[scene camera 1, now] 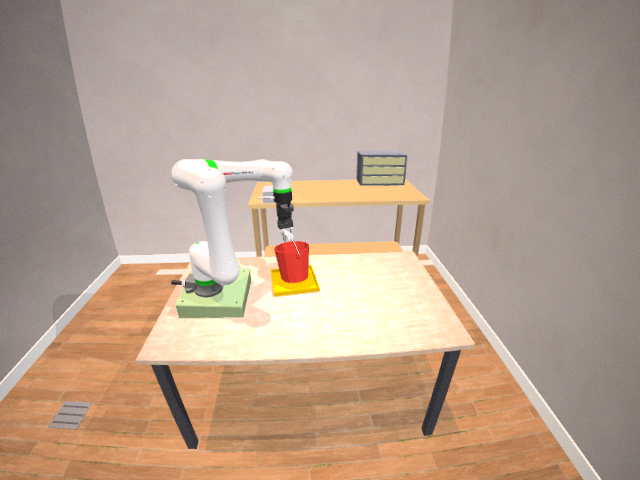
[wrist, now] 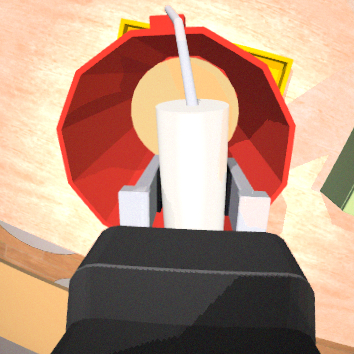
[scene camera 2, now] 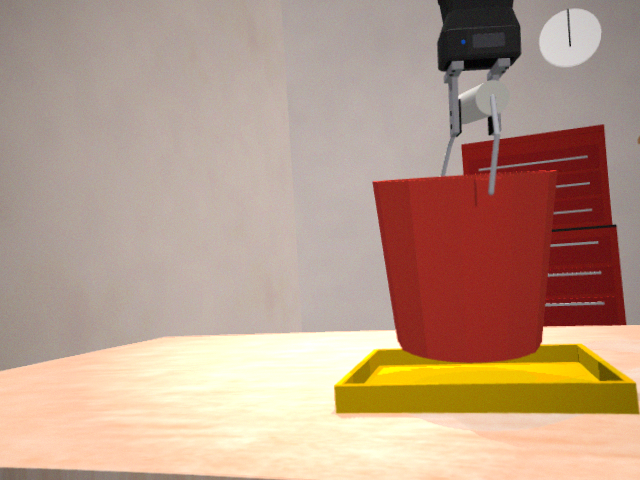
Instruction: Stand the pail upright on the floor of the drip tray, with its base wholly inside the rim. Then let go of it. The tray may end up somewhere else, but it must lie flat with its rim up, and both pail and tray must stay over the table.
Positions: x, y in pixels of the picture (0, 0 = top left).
Labels:
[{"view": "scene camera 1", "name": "red pail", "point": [294, 268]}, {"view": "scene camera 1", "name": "yellow drip tray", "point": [280, 288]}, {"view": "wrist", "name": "gripper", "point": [193, 173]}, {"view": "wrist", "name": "red pail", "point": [107, 134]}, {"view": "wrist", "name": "yellow drip tray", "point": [279, 66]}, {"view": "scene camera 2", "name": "gripper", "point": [475, 134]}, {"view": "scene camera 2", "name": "red pail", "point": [467, 271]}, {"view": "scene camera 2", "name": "yellow drip tray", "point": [558, 378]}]

